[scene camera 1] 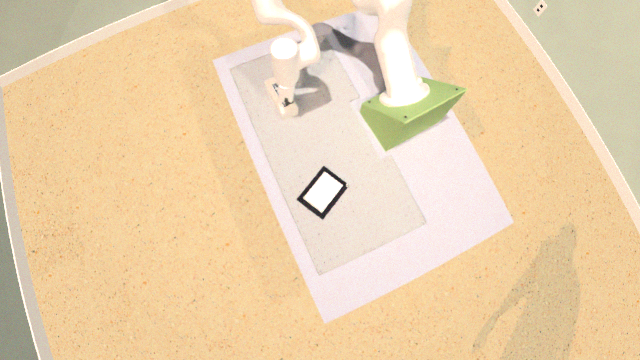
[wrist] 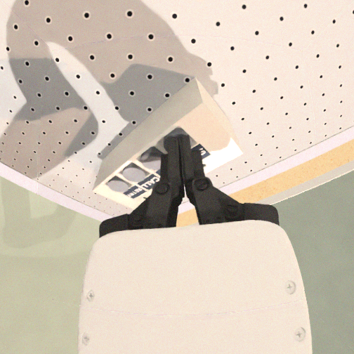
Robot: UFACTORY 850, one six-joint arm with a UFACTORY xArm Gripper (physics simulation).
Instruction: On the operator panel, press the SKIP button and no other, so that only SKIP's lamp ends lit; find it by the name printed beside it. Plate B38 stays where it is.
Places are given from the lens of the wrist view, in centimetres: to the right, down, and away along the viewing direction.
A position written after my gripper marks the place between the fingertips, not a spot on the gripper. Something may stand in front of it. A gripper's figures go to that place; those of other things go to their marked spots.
my gripper (wrist: 181,148): 0, -2, 14
operator panel (wrist: 191,108): 1, -5, 12
